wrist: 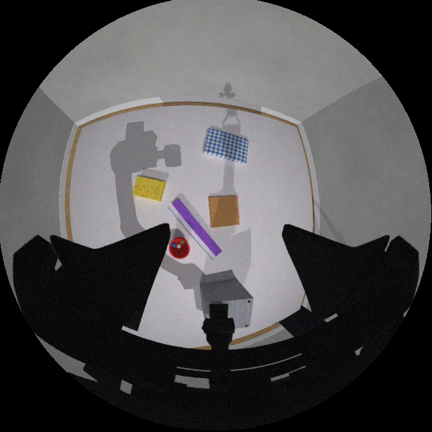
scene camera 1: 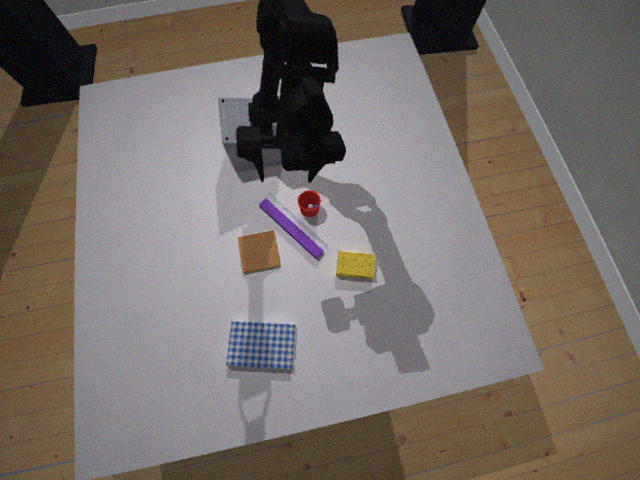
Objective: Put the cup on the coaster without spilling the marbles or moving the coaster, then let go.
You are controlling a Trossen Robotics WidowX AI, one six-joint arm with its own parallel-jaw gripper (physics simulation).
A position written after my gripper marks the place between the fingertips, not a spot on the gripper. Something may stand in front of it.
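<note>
There's an orange-brown square coaster here, at (scene camera 1: pixel 259 251), and I can see the coaster (wrist: pixel 223 210) in the wrist view too. You'd also spot my gripper (scene camera 1: pixel 286 181), and the wrist view has my gripper (wrist: pixel 228 230) as well.
</note>
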